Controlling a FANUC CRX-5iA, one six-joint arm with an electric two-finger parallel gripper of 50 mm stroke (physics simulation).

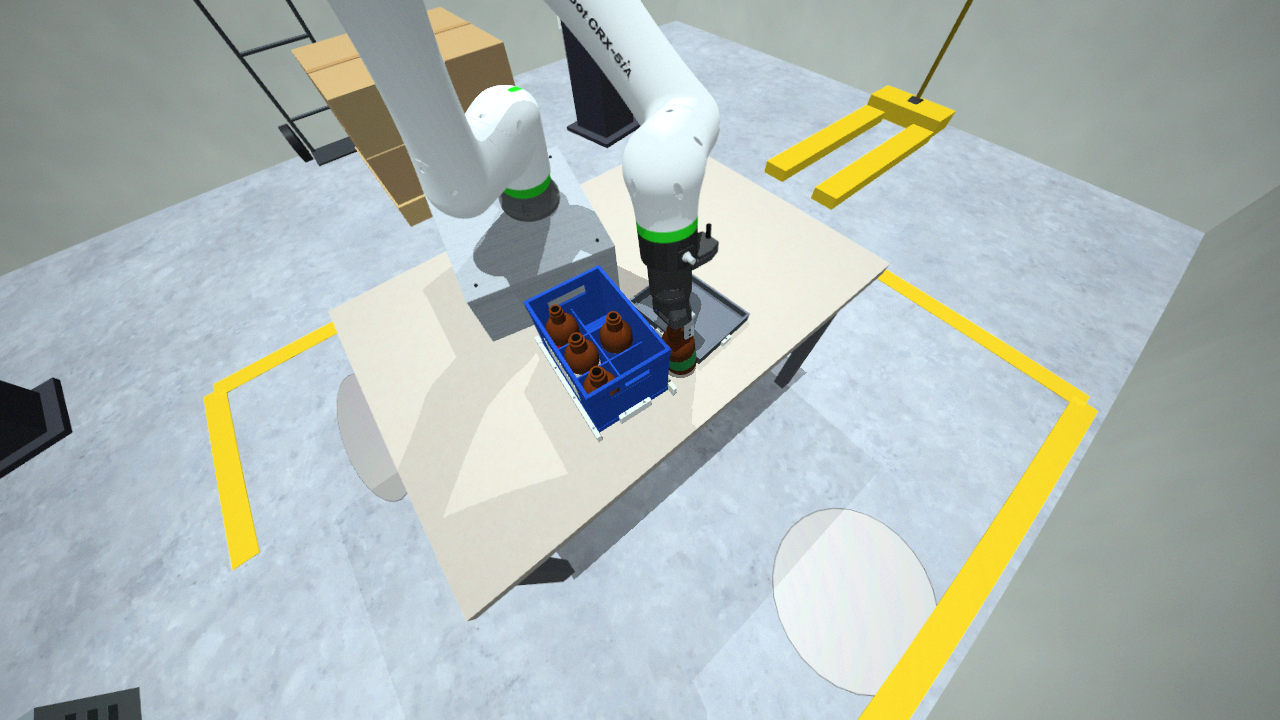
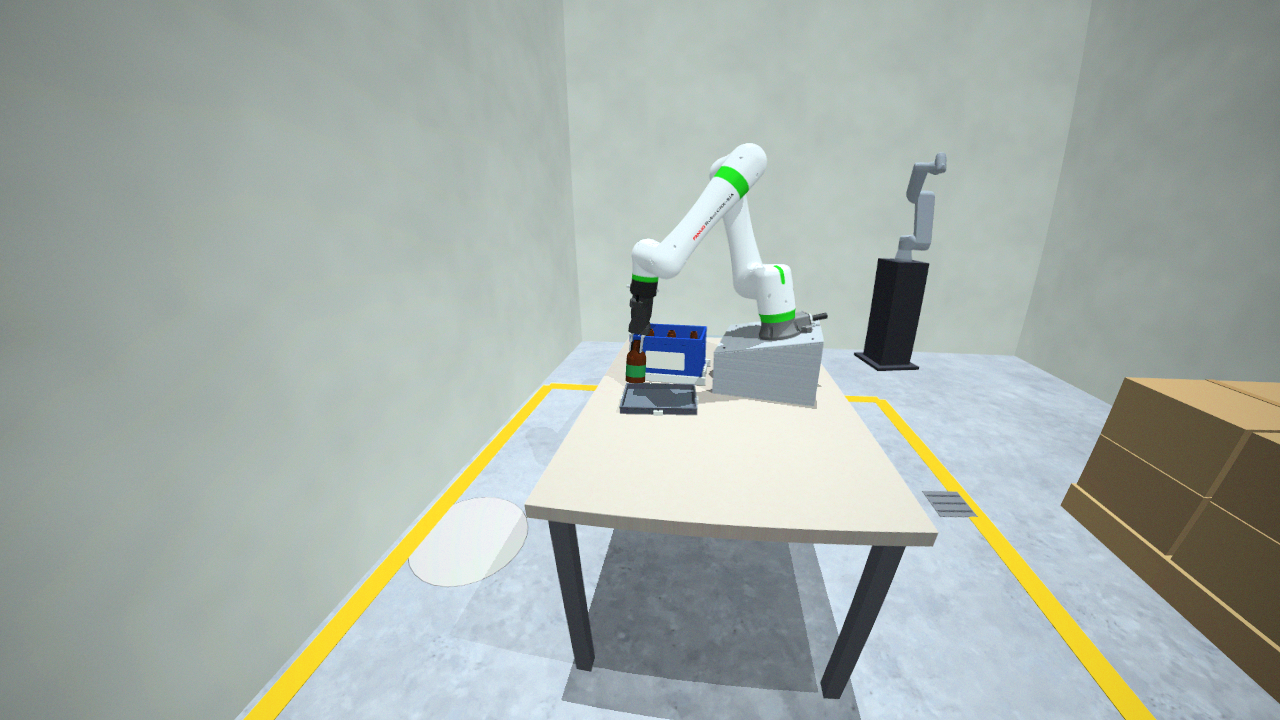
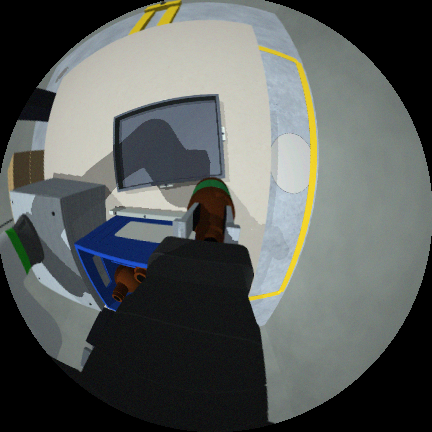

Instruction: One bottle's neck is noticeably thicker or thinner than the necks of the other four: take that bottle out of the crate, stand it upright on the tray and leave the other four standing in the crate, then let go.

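Frame: origin at the arm's base, x ahead, y left, z up, level; millimetres.
Where they show: gripper, between the fingertips: (image 1: pixel 682 331) (image 2: pixel 635 351) (image 3: pixel 211 212); arm's base, origin of its link: (image 1: pixel 530 198) (image 2: pixel 779 334).
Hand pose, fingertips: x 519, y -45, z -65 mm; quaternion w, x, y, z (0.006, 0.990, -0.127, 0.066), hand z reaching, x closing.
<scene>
Each offset is from my fingertips to the top centre of the thing. "pt": to the spot under its first point. Level surfaces: height alone.
My gripper (image 1: pixel 679 331) (image 2: pixel 636 341) (image 3: pixel 211 212) is shut on a brown bottle with a green band {dx -2, dy -11, dz +37 mm} (image 1: pixel 682 360) (image 2: pixel 635 368) (image 3: pixel 212 199), around its neck and shoulder. The bottle hangs about upright outside the blue crate {dx -135, dy -123, dz +38 mm} (image 1: pixel 617 413) (image 2: pixel 697 358) (image 3: pixel 107 240), beside the near edge of the grey tray {pt dx +4, dy +199, dz -132 mm} (image 1: pixel 726 313) (image 2: pixel 657 400) (image 3: pixel 200 117), not over its middle. Its gap to the table cannot be told. Four brown bottles {dx -234, dy -141, dz +25 mm} (image 1: pixel 561 326) {dx -147, dy -164, dz +25 mm} (image 1: pixel 581 355) {dx -126, dy -76, dz +25 mm} (image 1: pixel 614 333) {dx -60, dy -193, dz +25 mm} (image 1: pixel 597 380) stand in the crate. The fingers partly hide the held neck.
The crate stands right beside the held bottle, with white locating strips (image 1: pixel 635 411) (image 3: pixel 145 216) at its base. The grey robot pedestal (image 1: pixel 546 277) (image 2: pixel 767 371) (image 3: pixel 82 210) stands behind the crate. The table {dz -137 mm} (image 1: pixel 528 528) (image 2: pixel 733 465) (image 3: pixel 200 60) carries all of them.
</scene>
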